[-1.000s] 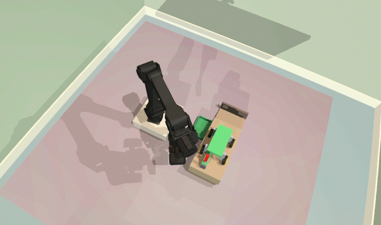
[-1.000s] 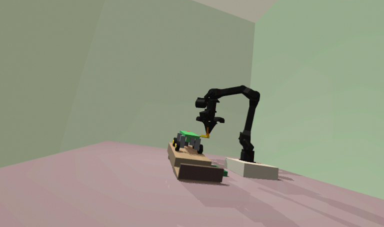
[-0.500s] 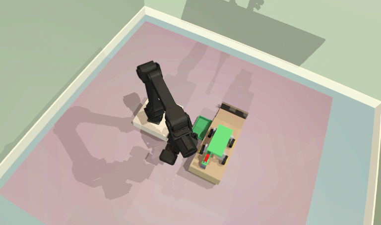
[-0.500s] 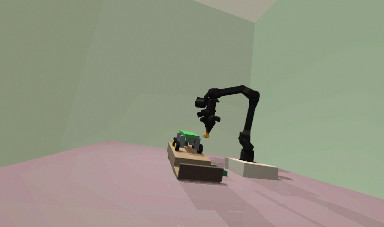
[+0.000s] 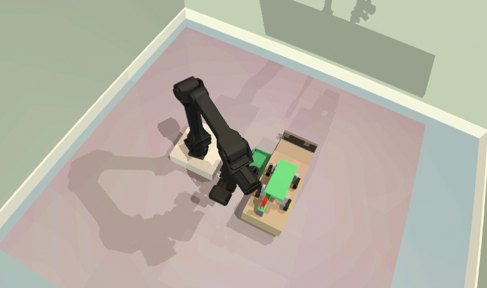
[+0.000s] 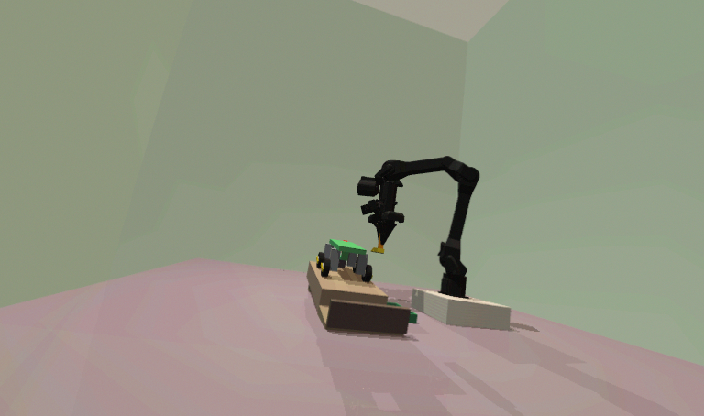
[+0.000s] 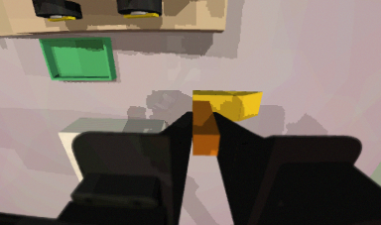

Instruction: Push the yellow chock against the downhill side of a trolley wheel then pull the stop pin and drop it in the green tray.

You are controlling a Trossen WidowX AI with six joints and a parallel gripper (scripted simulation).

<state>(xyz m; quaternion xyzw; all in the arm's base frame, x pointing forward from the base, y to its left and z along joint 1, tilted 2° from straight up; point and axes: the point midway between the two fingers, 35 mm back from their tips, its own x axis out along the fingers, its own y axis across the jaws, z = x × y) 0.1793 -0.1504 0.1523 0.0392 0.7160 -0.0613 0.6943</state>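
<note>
Now: gripper tip 120 mm short of the red-headed stop pin, 50 mm above it and 10 mm to the left of it. The rest, counted from my gripper tip: green tray (200 mm to the left, 180 mm below, 60 mm ahead); yellow chock (20 mm to the right, 10 mm below); trolley (160 mm ahead, 90 mm to the left, 60 mm below).
</note>
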